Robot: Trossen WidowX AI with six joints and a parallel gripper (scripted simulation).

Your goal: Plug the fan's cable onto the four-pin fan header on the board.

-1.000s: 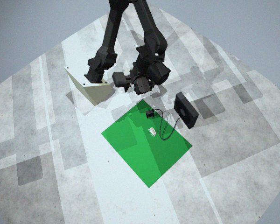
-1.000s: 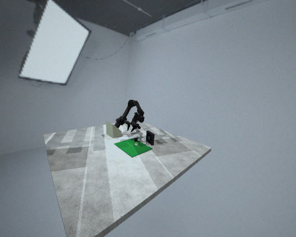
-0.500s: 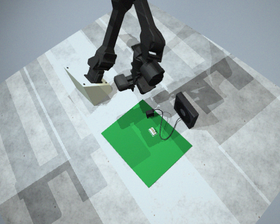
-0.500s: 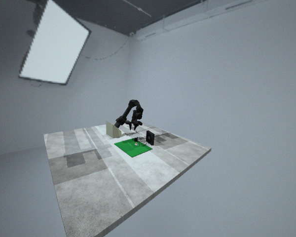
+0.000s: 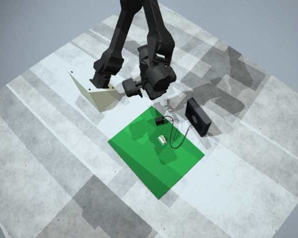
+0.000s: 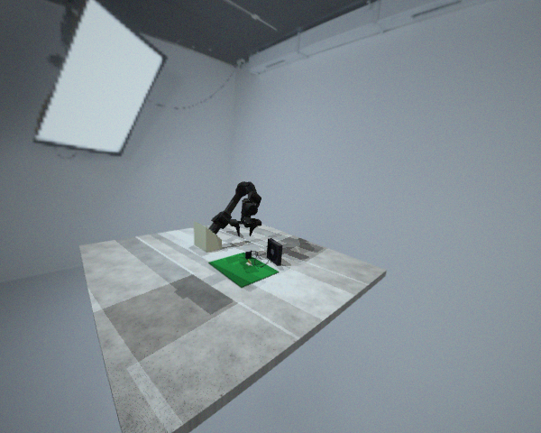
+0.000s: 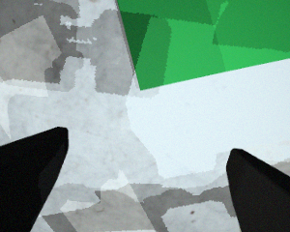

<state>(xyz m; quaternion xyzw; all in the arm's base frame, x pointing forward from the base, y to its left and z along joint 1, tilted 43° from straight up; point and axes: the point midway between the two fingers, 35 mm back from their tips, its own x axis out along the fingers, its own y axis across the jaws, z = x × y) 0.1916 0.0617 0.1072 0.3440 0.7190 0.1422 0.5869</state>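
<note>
Right now the black plug is 9 cm below my gripper tip, 8 cm ahead of it and 2 cm to the right of it. From my gripper tip the other things lie so: black fan 18 cm ahead, 7 cm to the left, 5 cm below; then white four-pin fan header 14 cm ahead, 11 cm below, 7 cm to the right; then black cable 9 cm ahead, 8 cm below, 1 cm to the right.
</note>
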